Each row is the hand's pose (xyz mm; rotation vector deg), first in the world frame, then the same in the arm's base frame.
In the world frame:
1: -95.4 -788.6 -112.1 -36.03 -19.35 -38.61
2: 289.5 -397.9 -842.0 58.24 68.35 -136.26
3: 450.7 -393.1 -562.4 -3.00 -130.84 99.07
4: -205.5 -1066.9 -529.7 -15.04 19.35 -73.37
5: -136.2 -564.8 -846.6 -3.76 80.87 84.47
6: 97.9 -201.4 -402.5 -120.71 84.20 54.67
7: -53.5 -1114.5 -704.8 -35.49 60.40 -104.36
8: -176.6 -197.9 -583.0 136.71 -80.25 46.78
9: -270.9 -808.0 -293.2 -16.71 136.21 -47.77
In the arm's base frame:
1: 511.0 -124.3 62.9 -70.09 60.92 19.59
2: -361.2 -57.2 -198.5 80.65 -50.81 143.86
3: -131.6 40.0 -403.5 67.91 -41.39 69.79
4: 250.1 -529.3 241.4 -93.51 83.04 -30.43
5: -238.6 -185.5 222.9 -47.49 -137.39 -62.54
6: -4.1 300.0 -82.7 45.42 -63.39 -104.51
7: 84.9 -648.1 120.5 -147.63 84.05 -51.14
8: -129.1 254.6 217.8 105.48 -9.37 -47.83
9: 379.1 -197.6 265.9 64.57 -103.24 29.98

